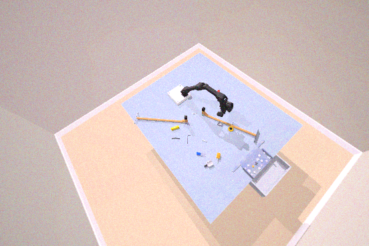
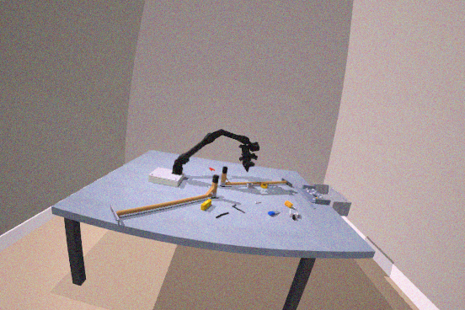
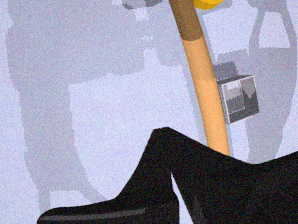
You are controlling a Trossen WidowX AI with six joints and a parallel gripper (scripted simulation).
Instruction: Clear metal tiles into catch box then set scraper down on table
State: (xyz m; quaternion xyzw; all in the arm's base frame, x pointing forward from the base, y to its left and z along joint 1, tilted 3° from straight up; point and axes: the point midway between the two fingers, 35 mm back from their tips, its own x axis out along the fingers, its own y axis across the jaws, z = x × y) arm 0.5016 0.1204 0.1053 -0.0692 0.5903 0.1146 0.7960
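My gripper tip is 90 mm to the left of the grey cup, 80 mm above it and 20 mm short of it. The rest, counted from my gripper tip: orange piece (350 mm to the right, 260 mm ahead, 70 mm below); then yellow ring (140 mm ahead, 80 mm below, 40 mm to the right); then red clip (300 mm behind, 220 mm to the left, 90 mm below).
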